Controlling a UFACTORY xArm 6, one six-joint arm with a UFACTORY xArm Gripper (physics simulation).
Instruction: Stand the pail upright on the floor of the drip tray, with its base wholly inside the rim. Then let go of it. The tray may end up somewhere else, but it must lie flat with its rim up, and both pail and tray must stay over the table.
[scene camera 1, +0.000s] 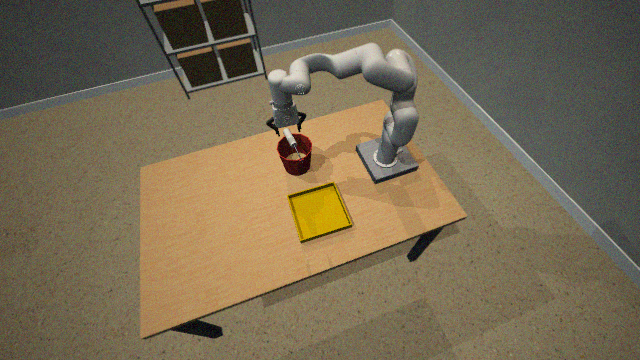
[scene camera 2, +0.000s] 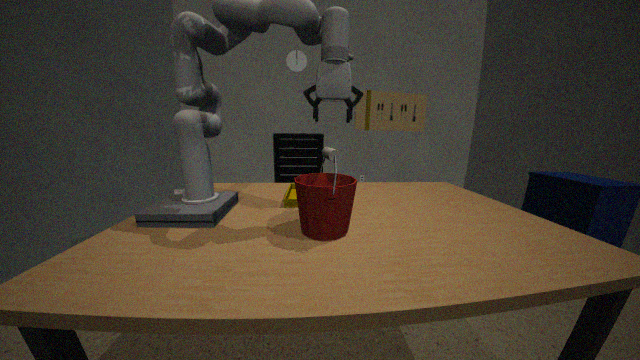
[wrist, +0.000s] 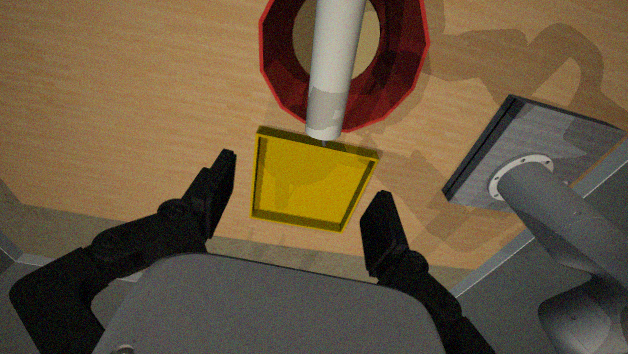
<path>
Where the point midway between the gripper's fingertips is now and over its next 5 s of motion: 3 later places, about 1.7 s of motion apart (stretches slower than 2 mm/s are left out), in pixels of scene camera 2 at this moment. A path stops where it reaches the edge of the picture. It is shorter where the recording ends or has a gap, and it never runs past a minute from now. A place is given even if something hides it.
My gripper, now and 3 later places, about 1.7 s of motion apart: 332, 122; 327, 158; 325, 133; 321, 117
</path>
